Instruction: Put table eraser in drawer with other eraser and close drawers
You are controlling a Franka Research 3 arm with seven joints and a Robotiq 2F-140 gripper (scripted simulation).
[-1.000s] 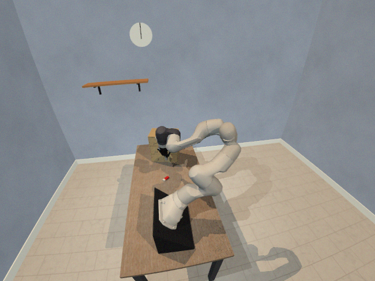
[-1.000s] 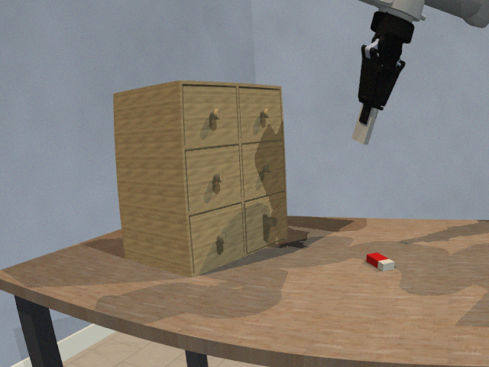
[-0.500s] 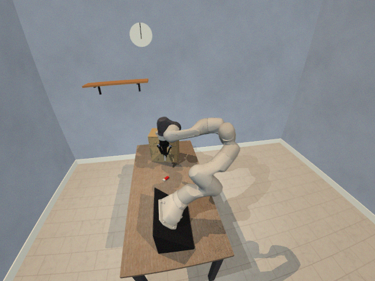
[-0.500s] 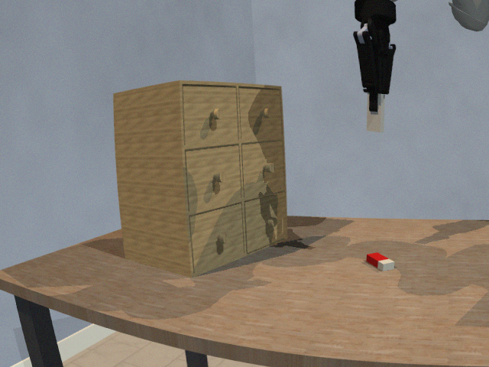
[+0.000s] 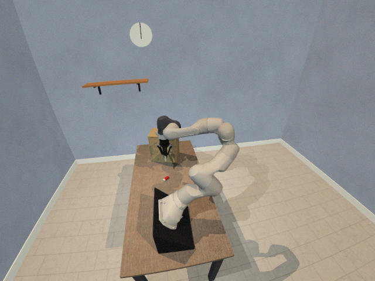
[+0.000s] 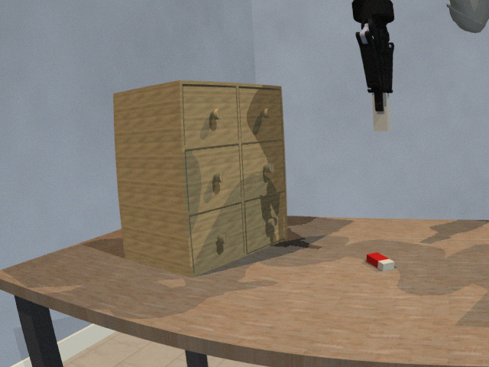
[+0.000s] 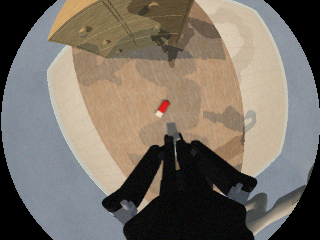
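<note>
My hand is 320 mm short of the blue eraser, 250 mm above it and 80 mm to the right of it.
</note>
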